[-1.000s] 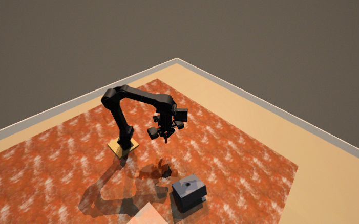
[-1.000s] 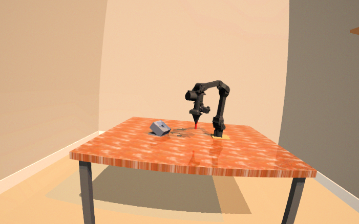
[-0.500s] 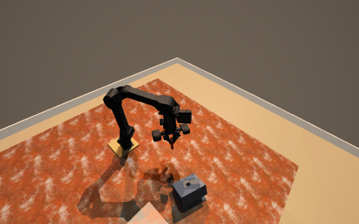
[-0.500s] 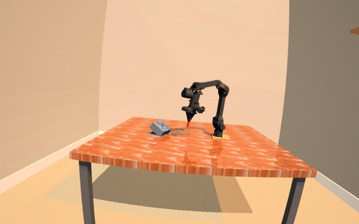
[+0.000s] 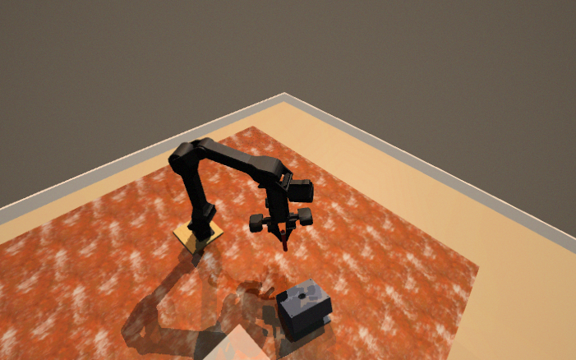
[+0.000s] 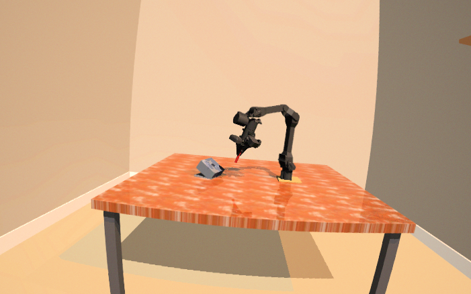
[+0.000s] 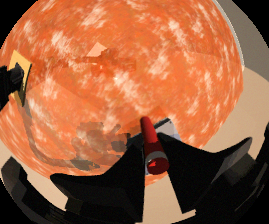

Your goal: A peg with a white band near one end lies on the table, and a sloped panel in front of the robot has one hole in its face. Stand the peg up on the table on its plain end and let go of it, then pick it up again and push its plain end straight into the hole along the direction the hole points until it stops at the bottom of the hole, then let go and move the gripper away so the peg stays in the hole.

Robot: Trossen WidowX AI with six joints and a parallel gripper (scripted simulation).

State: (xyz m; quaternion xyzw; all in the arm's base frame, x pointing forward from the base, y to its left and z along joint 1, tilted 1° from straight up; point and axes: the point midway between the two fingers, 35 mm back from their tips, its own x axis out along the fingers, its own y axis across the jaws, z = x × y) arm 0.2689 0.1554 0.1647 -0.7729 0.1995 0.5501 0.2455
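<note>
The sloped panel is 16 cm ahead of my gripper tip, 10 cm below it and 5 cm to the right of it. The rest, counted from my gripper tip: red peg 2 cm above, 1 cm behind.
</note>
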